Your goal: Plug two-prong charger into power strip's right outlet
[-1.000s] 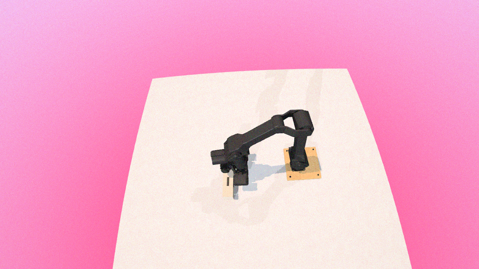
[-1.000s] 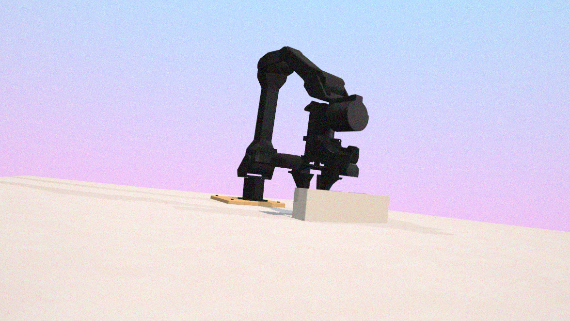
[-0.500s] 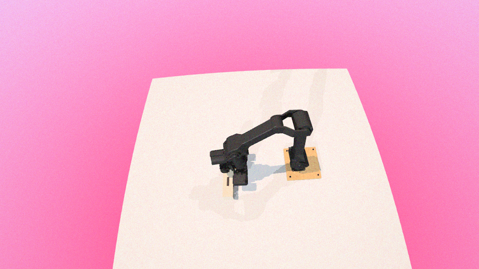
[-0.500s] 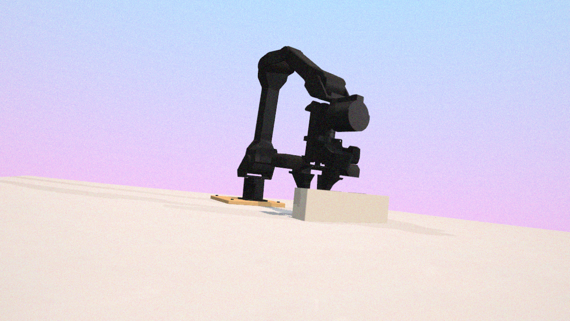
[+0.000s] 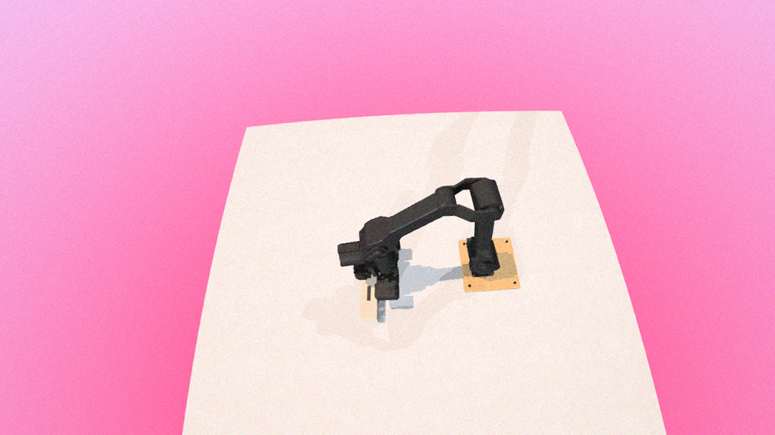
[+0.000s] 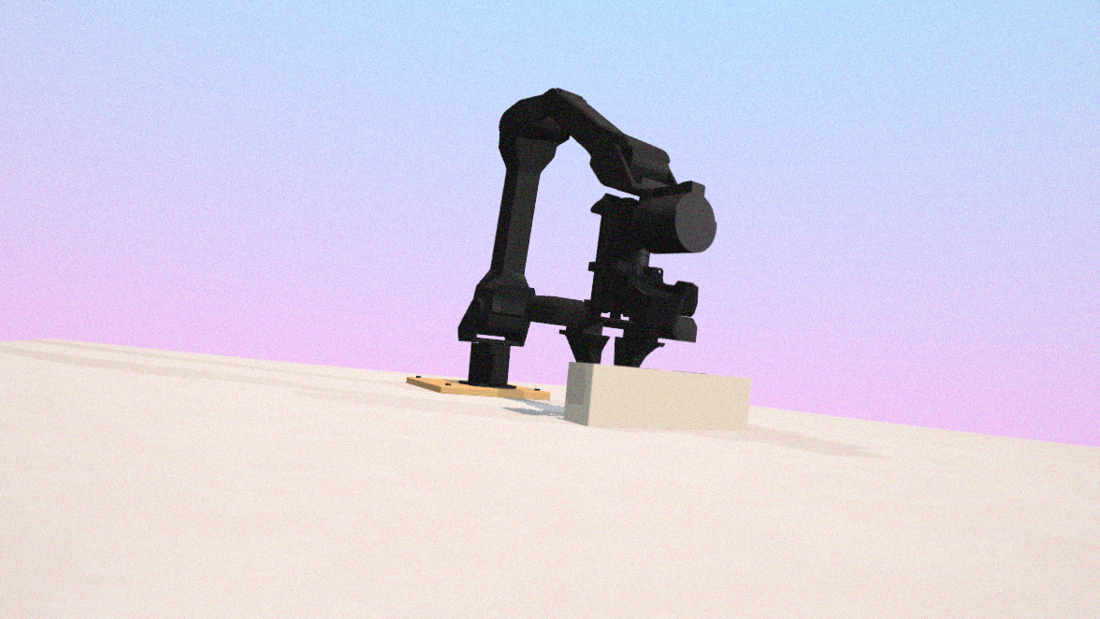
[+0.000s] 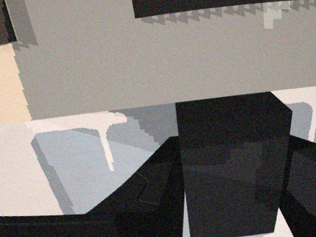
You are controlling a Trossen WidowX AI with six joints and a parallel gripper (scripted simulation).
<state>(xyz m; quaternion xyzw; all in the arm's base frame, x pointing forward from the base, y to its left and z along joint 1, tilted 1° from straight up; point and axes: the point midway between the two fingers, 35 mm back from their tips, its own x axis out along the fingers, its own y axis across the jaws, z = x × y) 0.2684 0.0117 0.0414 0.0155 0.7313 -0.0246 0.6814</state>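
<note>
My gripper tip is now 2 cm short of the two-prong charger and 1 cm below it.
</note>
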